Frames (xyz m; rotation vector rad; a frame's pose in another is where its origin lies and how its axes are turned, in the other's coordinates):
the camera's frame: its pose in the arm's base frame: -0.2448 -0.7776 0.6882 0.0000 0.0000 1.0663
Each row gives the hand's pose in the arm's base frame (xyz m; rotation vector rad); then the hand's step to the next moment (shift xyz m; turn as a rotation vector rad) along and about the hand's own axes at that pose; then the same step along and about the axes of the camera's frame.
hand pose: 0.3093 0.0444 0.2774 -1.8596 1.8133 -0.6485
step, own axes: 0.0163 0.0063 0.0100 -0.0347 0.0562 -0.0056
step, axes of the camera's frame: -0.0136 -0.0094 -0.0115 0.0059 0.0582 -0.0311
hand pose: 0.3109 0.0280 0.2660 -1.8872 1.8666 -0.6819
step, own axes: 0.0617 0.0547 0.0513 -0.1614 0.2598 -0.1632
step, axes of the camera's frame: -0.0647 -0.0197 -0.0697 -0.0047 0.3450 -0.0338
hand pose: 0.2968 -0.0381 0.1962 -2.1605 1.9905 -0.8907
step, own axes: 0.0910 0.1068 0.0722 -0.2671 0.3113 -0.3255
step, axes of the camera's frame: -0.1400 -0.0053 -0.0725 0.0633 0.5182 0.0407
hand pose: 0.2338 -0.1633 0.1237 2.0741 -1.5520 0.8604
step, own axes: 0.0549 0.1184 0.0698 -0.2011 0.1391 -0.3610
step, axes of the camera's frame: -0.1458 0.0182 -0.0176 0.1691 0.3840 0.1185
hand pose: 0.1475 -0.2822 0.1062 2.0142 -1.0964 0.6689
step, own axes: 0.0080 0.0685 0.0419 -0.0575 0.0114 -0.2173
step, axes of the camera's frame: -0.0792 0.0145 0.0051 0.1438 0.1469 0.0916
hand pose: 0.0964 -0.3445 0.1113 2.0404 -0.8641 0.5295
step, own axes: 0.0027 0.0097 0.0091 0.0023 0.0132 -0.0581
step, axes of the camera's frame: -0.0133 -0.0018 0.0018 0.0310 0.0301 0.0411
